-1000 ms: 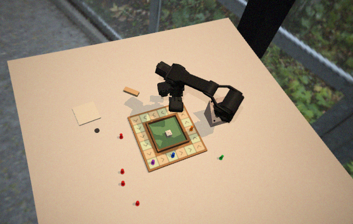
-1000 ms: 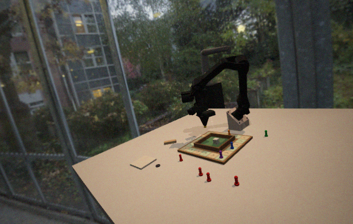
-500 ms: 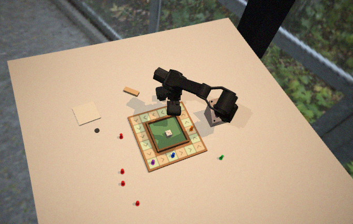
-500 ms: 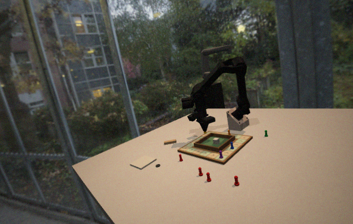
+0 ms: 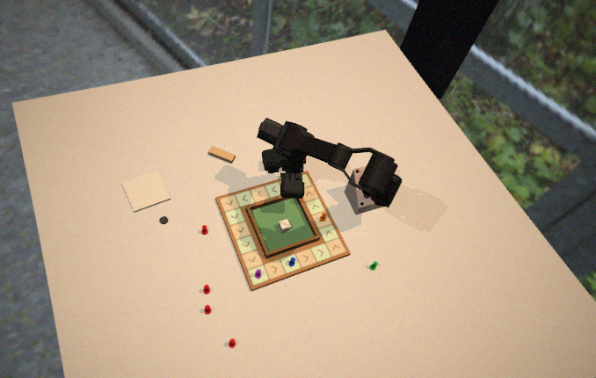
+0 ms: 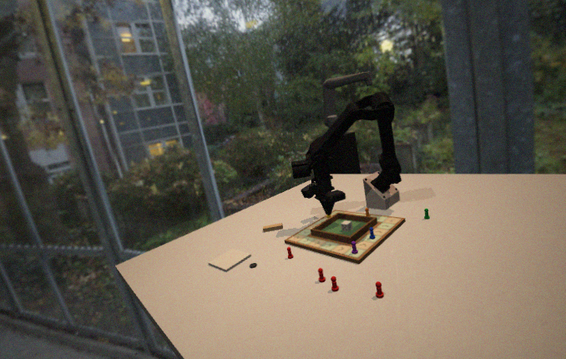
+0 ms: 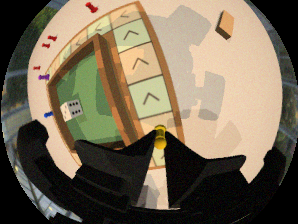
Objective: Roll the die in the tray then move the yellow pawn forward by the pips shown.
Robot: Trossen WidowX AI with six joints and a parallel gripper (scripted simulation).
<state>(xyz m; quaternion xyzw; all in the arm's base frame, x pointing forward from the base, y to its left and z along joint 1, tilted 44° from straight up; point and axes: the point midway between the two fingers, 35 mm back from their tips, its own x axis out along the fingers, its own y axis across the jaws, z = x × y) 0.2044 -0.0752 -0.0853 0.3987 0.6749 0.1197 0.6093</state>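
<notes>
Now: gripper tip 10 mm below the yellow pawn. Round my gripper tip: orange pawn 50 mm behind, 140 mm to the left; then white die 70 mm ahead, 120 mm to the left; then green tray 70 mm ahead, 110 mm to the left, 20 mm below.
</notes>
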